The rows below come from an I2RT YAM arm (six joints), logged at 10 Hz.
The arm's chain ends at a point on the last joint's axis. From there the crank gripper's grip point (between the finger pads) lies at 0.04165 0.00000 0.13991 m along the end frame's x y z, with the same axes.
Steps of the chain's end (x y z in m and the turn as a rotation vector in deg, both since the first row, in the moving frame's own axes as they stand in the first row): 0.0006 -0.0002 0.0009 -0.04 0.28 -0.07; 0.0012 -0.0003 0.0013 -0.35 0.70 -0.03; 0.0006 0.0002 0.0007 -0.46 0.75 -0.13; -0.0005 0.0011 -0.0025 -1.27 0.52 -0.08; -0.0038 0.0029 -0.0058 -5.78 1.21 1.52; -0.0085 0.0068 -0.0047 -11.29 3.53 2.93
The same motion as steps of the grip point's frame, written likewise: 0.0013 -0.0002 0.0007 -0.04 0.28 -0.07; 0.0029 0.0005 0.0008 -0.35 0.70 -0.03; 0.0024 0.0012 0.0001 -0.46 0.75 -0.13; 0.0008 0.0041 -0.0029 -1.27 0.52 -0.08; -0.0011 0.0181 -0.0075 -5.78 1.21 1.52; -0.0008 0.0362 -0.0104 -11.29 3.53 2.93
